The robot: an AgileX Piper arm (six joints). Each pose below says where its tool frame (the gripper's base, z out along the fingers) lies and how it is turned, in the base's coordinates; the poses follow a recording.
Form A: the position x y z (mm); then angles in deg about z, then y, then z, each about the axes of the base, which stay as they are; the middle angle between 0 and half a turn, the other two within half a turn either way.
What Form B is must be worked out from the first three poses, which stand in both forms.
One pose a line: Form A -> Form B
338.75 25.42 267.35 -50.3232 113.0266 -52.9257 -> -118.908 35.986 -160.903 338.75 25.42 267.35
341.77 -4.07 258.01 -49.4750 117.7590 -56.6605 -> -124.700 35.100 -168.370 341.77 -4.07 258.01
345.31 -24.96 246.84 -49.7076 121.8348 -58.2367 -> -129.145 33.326 -172.331 345.31 -24.96 246.84
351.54 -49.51 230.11 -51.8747 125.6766 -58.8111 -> -132.385 30.100 -173.405 351.54 -49.51 230.11
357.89 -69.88 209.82 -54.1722 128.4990 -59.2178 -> -134.452 27.265 -173.418 357.89 -69.88 209.82
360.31 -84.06 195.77 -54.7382 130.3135 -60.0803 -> -136.099 26.117 -174.661 360.31 -84.06 195.77
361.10 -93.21 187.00 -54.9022 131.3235 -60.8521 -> -137.061 25.582 -175.745 361.10 -93.21 187.00
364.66 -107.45 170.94 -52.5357 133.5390 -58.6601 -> -140.129 26.164 -176.489 364.66 -107.45 170.94
